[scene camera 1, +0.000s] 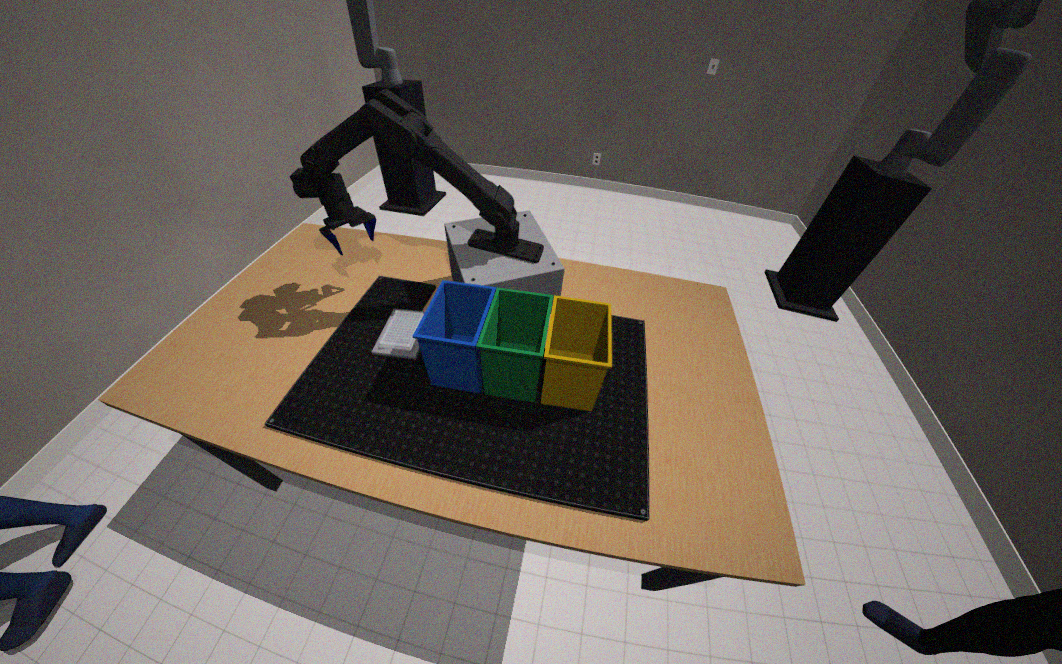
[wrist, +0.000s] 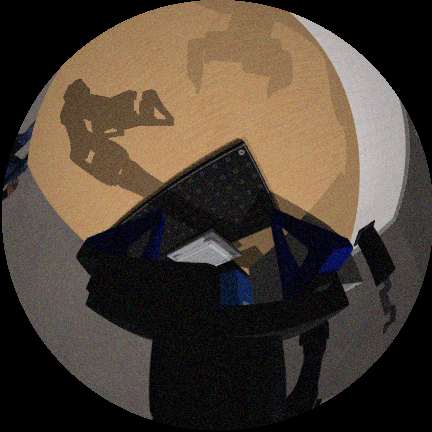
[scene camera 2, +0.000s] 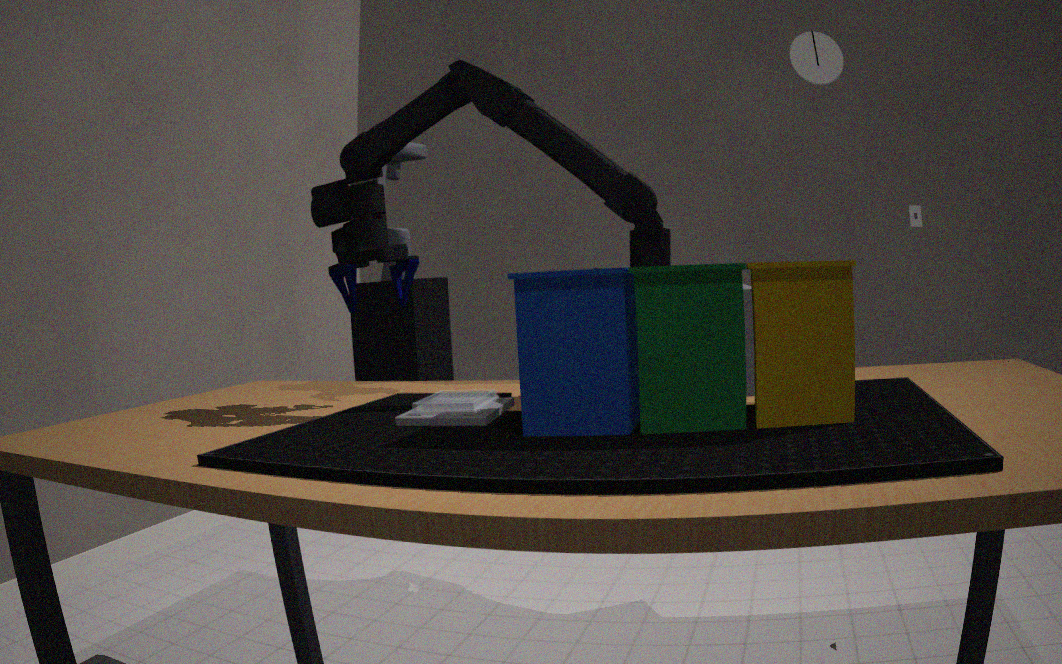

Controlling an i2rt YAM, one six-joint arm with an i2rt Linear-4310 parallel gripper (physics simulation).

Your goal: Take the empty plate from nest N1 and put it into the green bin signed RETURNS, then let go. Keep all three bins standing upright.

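Frame: origin at the arm's base, x up, y ahead, z left, level; millimetres.
Seen in the pictures: gripper, fingertip midpoint: (scene camera 1: 357, 247) (wrist: 216, 214) (scene camera 2: 377, 309); arm's base, link origin: (scene camera 1: 506, 246).
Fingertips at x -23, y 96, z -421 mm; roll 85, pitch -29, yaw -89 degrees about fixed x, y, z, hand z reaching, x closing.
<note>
Offsets run from my fingertips to a thing's middle. Level surfaces: height alone.
A pale, nearly white plate @[dx -122, dy +153, dz +208 mm] (scene camera 1: 402, 328) (scene camera 2: 458, 402) (wrist: 209, 251) lies flat in a light nest @[dx -134, dy +153, dz +208 mm] (scene camera 1: 383, 350) (scene camera 2: 446, 419) on the black board, left of the blue bin. The nest's label cannot be read. The green bin @[dx -52, dy +177, dz +534 mm] (scene camera 1: 512, 371) (scene camera 2: 692, 352) stands upright between the blue bin @[dx -52, dy +190, dz +403 mm] (scene camera 1: 451, 364) (scene camera 2: 575, 356) (wrist: 235, 287) and the yellow bin @[dx -52, dy +164, dz +665 mm] (scene camera 1: 575, 383) (scene camera 2: 804, 348), which also stand upright. No sign can be read on the green bin. My gripper (scene camera 1: 352, 241) (scene camera 2: 377, 306) (wrist: 216, 214) is open and empty, with blue fingers pointing down, high above the table and to the back left of the plate.
The black perforated board @[dx -141 mm] (scene camera 1: 469, 454) (scene camera 2: 595, 472) (wrist: 215, 185) lies on the wooden table (scene camera 1: 704, 438) (scene camera 2: 313, 501) (wrist: 240, 110). The arm's grey base block (scene camera 1: 509, 270) stands behind the bins. Dark pedestals (scene camera 1: 403, 168) (scene camera 1: 849, 227) stand beyond the table. Parts of people show at the lower edges in scene camera 1.
</note>
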